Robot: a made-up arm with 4 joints.
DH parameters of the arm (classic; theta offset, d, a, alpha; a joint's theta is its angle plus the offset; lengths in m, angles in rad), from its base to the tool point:
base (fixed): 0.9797 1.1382 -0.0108 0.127
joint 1: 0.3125 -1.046 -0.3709 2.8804
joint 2: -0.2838 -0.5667 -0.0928 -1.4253
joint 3: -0.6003 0 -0.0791 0
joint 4: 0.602 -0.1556 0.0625 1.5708
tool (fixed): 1.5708 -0.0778 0 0
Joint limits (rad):
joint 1: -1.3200..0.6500
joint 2: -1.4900..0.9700
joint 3: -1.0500..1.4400
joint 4: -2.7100..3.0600
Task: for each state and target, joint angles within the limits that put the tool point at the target. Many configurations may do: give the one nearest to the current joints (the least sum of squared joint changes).
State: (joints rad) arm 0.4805 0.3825 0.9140 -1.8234
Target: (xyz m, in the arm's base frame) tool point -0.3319 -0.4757 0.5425
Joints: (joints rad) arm 0.3057 0.1573 0.6191 -2.4241
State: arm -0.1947 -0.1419 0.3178 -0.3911
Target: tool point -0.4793 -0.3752 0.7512
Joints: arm -0.0979 -0.1535 0.3640 -0.3955
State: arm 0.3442 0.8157 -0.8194 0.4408
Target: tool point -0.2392 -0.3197 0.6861
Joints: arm 0.5642 0.9110 -1.0500 -0.0664
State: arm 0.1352 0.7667 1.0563 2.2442
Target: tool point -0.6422 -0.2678 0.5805
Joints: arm -0.1494 0.8135 0.7016 2.0673
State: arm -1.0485 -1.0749 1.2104 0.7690
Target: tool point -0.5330 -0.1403 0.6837
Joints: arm -1.2205 -1.4878 1.4400 1.1606
